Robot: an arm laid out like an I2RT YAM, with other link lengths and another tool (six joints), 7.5 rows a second.
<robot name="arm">
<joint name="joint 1" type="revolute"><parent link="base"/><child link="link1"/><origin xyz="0 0 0.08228"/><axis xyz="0 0 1"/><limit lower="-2.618" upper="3.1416"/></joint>
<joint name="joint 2" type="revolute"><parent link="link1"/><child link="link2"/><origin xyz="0.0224 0.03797 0.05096" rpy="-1.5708 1.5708 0"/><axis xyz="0 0 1"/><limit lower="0" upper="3.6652"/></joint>
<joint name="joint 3" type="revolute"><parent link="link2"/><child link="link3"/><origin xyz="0 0.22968 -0.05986" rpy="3.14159 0 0"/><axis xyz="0 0 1"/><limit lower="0" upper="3.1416"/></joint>
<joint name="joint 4" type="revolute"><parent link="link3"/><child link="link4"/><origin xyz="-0.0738 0.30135 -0.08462" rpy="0 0 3.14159"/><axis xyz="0 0 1"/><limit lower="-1.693" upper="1.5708"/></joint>
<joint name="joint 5" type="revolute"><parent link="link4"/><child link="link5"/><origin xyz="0.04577 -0.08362 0.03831" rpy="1.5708 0 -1.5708"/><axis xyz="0 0 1"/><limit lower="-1.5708" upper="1.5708"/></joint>
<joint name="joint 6" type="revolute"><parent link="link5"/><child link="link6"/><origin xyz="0.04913 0 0.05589" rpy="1.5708 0 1.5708"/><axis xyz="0 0 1"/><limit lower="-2.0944" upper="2.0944"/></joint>
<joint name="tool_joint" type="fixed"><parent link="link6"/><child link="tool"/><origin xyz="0.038 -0.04 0.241" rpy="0 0.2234 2.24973"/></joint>
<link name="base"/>
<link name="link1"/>
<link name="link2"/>
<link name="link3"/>
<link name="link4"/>
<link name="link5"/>
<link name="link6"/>
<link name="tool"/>
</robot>
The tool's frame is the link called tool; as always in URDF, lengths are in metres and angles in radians.
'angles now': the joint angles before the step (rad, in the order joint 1, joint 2, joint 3, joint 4, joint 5, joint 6). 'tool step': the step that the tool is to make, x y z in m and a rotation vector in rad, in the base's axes. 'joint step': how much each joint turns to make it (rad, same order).
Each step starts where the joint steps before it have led.
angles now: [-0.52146, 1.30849, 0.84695, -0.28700, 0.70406, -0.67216]
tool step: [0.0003, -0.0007, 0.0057, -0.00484, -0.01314, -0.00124]
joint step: [-0.00145, -0.00991, 0.00111, 0.00143, -0.00175, 0.00209]
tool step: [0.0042, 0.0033, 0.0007, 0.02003, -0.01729, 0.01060]
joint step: [0.00011, -0.00586, 0.01142, -0.02233, -0.02525, 0.01575]
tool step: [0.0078, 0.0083, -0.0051, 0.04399, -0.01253, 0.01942]
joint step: [0.00645, 0.00549, 0.02659, -0.05014, -0.03990, 0.02958]
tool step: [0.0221, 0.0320, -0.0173, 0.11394, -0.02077, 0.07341]
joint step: [0.02863, -0.00053, 0.03818, -0.10440, -0.11019, 0.05272]
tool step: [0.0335, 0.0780, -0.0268, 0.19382, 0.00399, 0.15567]
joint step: [0.07791, -0.00884, 0.05428, -0.17336, -0.18338, 0.05279]
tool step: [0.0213, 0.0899, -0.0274, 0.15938, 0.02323, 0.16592]
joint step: [0.10128, -0.01091, 0.00321, -0.09837, -0.15332, 0.02419]
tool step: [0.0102, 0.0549, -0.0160, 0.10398, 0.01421, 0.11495]
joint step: [0.04253, 0.00990, 0.00265, -0.03385, -0.11901, -0.01549]
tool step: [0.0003, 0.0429, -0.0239, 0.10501, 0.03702, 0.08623]
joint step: [0.01526, 0.03969, 0.00178, -0.02447, -0.11417, -0.02180]
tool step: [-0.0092, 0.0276, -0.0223, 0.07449, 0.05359, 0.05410]
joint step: [0.00384, 0.04276, 0.00378, -0.03319, -0.07392, -0.02332]
